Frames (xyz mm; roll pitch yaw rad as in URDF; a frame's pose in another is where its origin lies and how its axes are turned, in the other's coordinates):
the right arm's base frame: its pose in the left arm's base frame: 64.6 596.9 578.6 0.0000 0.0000 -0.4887
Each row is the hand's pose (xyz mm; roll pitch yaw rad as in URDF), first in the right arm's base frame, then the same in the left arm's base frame.
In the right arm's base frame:
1: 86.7 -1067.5 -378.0 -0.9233 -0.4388 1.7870
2: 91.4 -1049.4 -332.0 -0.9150 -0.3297 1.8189
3: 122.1 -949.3 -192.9 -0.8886 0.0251 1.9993
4: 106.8 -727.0 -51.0 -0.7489 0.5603 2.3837
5: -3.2 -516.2 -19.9 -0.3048 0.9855 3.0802
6: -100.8 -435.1 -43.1 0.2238 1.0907 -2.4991
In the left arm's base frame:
1: -360.0 -386.3 200.6 -0.9233 -0.4388 1.2983
2: -347.4 -372.6 246.6 -0.9150 -0.3297 1.3302
3: -273.3 -298.6 385.7 -0.8886 0.0251 1.5106
4: -182.4 -95.1 527.6 -0.7489 0.5603 1.8950
5: -180.6 142.6 558.7 -0.3048 0.9855 2.5915
6: -228.7 260.1 535.5 0.2238 1.0907 -2.9878

